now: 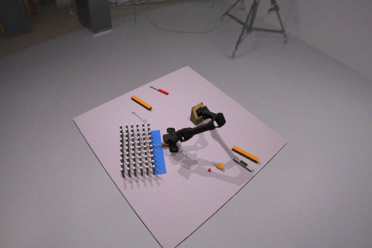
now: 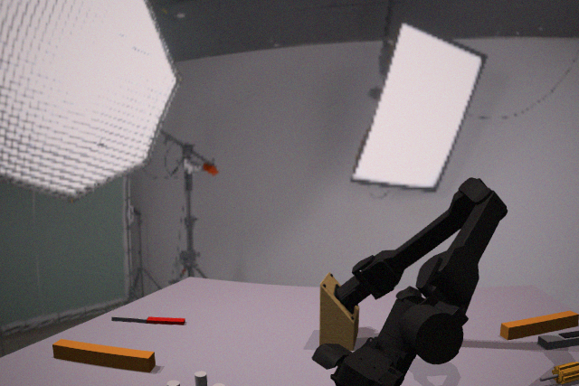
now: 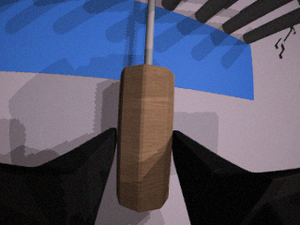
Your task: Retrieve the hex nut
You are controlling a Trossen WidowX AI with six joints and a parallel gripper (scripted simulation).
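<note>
The blue taped strip is 9 cm ahead of my gripper tip, 1 cm to the right of it and 2 cm below it. Round my gripper tip: red cube: 8 cm behind, 36 cm to the left, 1 cm below; small yellow tool: 16 cm behind, 39 cm to the left; hook tool: 9 cm ahead, 6 cm to the right.
</note>
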